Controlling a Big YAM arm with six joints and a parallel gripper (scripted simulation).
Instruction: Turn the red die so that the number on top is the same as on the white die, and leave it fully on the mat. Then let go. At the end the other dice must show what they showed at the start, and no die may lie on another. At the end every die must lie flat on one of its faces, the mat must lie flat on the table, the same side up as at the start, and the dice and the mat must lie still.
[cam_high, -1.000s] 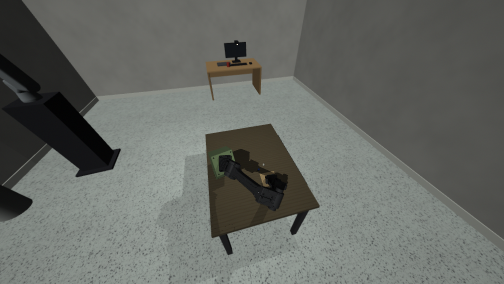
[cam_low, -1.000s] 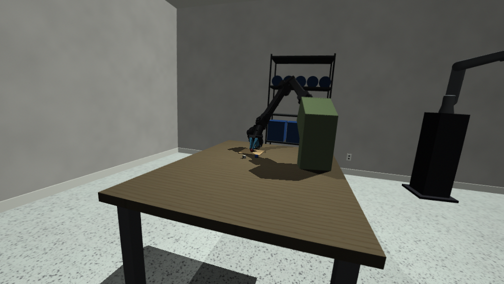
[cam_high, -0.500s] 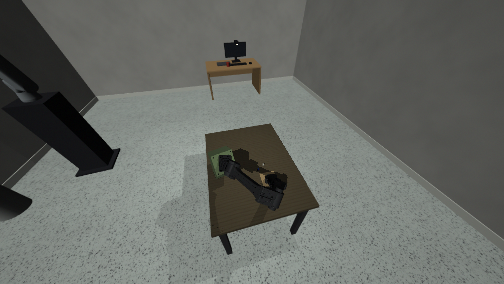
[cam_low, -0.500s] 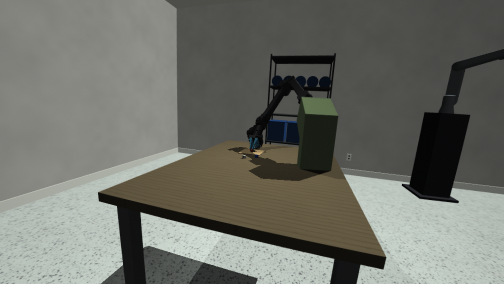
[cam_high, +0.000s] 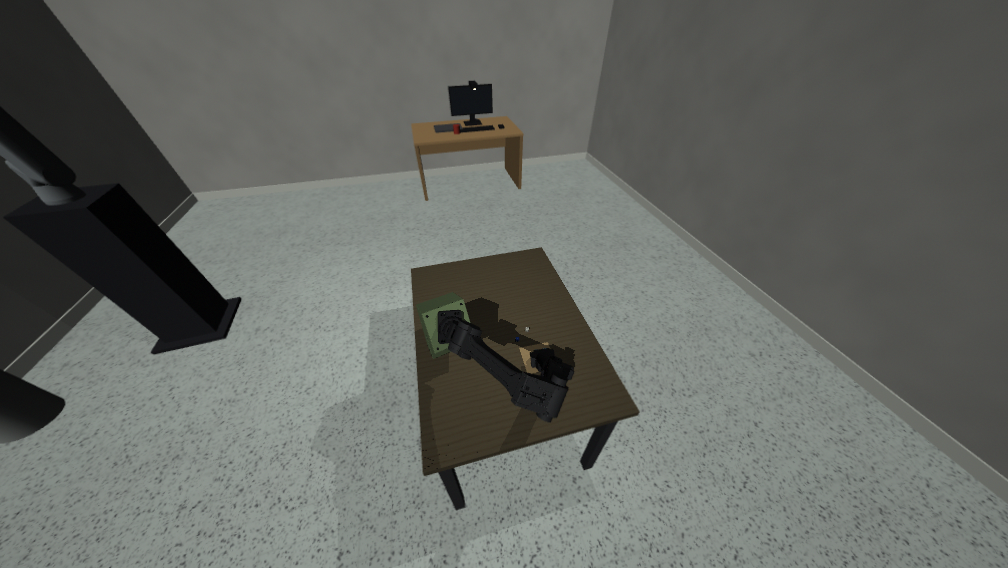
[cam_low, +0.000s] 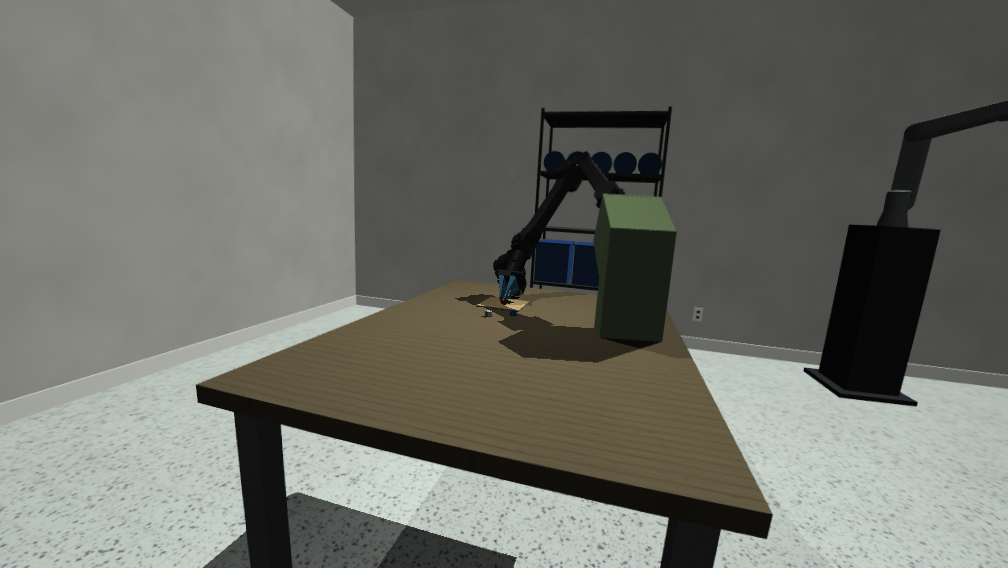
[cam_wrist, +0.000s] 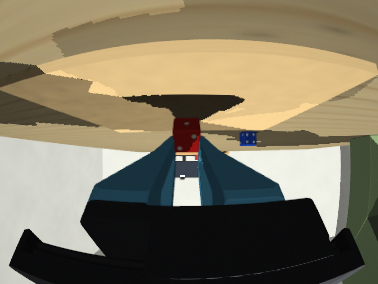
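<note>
Now: hand 10 mm to the left of the tan mat and 20 mm above it. The rest, counted from my hand: white die (10 mm ahead, 150 mm to the left, 20 mm below); red die (10 mm below); blue die (60 mm behind, 110 mm to the left, 20 mm below).
</note>
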